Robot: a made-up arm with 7 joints. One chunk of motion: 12 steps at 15 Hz.
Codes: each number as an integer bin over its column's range. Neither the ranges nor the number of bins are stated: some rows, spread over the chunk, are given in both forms.
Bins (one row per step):
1: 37 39 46 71 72 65
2: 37 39 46 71 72 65
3: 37 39 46 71 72 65
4: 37 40 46 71 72 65
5: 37 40 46 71 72 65
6: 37 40 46 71 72 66
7: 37 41 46 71 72 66
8: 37 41 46 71 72 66
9: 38 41 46 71 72 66
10: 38 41 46 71 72 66
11: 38 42 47 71 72 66
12: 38 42 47 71 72 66
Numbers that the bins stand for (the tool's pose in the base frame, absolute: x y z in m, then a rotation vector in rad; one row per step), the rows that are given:
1: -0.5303 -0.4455 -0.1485 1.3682 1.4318 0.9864
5: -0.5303 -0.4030 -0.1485 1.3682 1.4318 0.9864
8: -0.5303 -0.3606 -0.1485 1.3682 1.4318 1.0500
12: -0.4879 -0.3182 -0.1061 1.3682 1.4318 1.0500
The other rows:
2: -0.5303 -0.4455 -0.1485 1.3682 1.4318 0.9864
3: -0.5303 -0.4455 -0.1485 1.3682 1.4318 0.9864
4: -0.5303 -0.4030 -0.1485 1.3682 1.4318 0.9864
6: -0.5303 -0.4030 -0.1485 1.3682 1.4318 1.0500
7: -0.5303 -0.3606 -0.1485 1.3682 1.4318 1.0500
9: -0.4879 -0.3606 -0.1485 1.3682 1.4318 1.0500
10: -0.4879 -0.3606 -0.1485 1.3682 1.4318 1.0500
11: -0.4879 -0.3182 -0.1061 1.3682 1.4318 1.0500

